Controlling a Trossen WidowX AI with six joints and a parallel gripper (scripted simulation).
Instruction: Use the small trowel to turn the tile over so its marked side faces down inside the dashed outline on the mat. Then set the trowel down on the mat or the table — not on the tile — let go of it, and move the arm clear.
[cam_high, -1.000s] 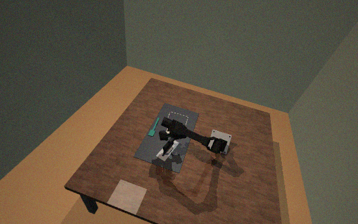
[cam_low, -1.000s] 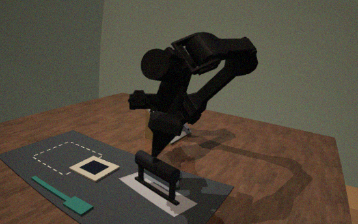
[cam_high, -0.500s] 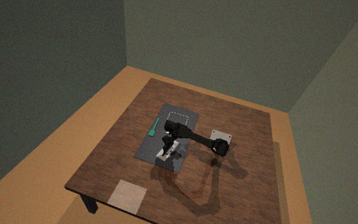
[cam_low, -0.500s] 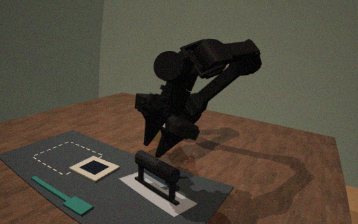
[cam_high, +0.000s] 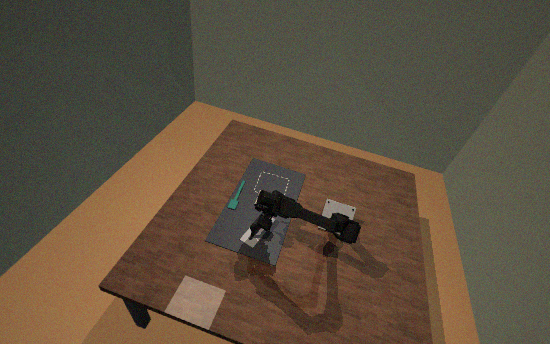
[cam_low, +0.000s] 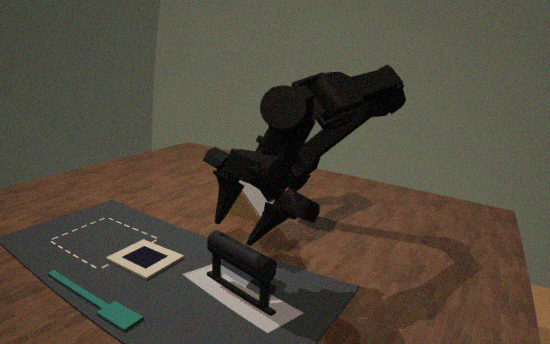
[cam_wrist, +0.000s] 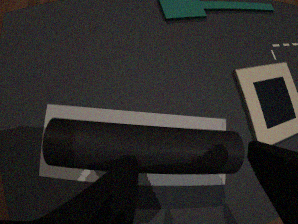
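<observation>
My gripper tip is 40 mm short of the grey mat, 150 mm to the left of it and 120 mm above it. Also, from my gripper tip: green trowel 180 mm ahead, 120 mm to the right, 90 mm below; tan tile 30 mm ahead, 170 mm to the right, 90 mm below.
</observation>
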